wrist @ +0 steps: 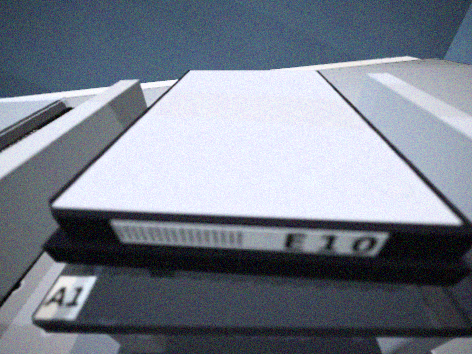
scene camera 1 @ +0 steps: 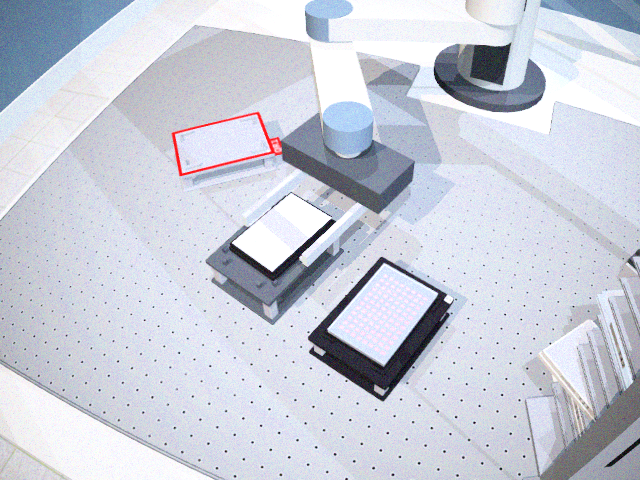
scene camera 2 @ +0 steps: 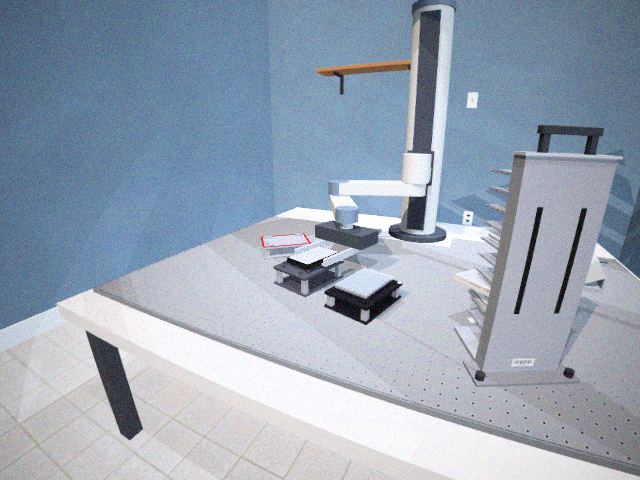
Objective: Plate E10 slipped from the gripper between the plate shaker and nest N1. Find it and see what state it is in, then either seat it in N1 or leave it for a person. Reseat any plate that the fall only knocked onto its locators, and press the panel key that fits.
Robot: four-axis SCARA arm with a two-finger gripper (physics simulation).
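Pixels of known places: gripper, fingertip midpoint: [wrist: 249, 98] [scene camera 1: 273, 240] [scene camera 2: 309, 257]; arm's base, link origin: [scene camera 1: 489, 78] [scene camera 2: 416, 234].
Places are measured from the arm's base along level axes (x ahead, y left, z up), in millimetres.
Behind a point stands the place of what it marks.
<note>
Plate E10 [scene camera 1: 305, 211] {z 90, x 586, y -173 mm} [scene camera 2: 312, 254] {z 90, x 630, y -193 mm} [wrist: 250, 150] {z 90, x 595, y -179 mm} is black-sided with a white top and looks level. Its E10 label faces the wrist camera. My gripper [scene camera 1: 275, 236] {z 86, x 647, y -195 mm} [scene camera 2: 310, 256] {z 86, x 647, y -195 mm} [wrist: 249, 98] {z 86, x 647, y -195 mm} is shut on plate E10, one pale finger along each long side. The plate is at the dark grey nest [scene camera 1: 242, 271] {z 66, x 698, y -219 mm} [scene camera 2: 286, 268] {z 66, x 699, y -236 mm} [wrist: 250, 305] {z 66, x 566, y -170 mm}, marked A1 at a corner; whether it rests on it is hard to tell. A plate with pink wells [scene camera 1: 382, 312] {z 72, x 694, y -21 mm} [scene camera 2: 366, 282] {z 72, x 700, y -13 mm} lies flat on a black stand [scene camera 1: 412, 341] {z 55, x 711, y 27 mm} [scene camera 2: 346, 298] {z 55, x 764, y -38 mm}. No N1 mark is readable.
A red-edged pale panel [scene camera 1: 222, 144] {z 53, x 463, y -386 mm} [scene camera 2: 285, 240] {z 53, x 462, y -388 mm} stands on short feet beyond the grey nest, close to the gripper body. A tall grey rack [scene camera 1: 594, 428] {z 193, x 825, y 239 mm} [scene camera 2: 547, 258] {z 231, x 822, y 309 mm} with several protruding plates stands at the right. The arm's column [scene camera 2: 442, 129] {z 440, x 34, y 67 mm} stands at the back.
</note>
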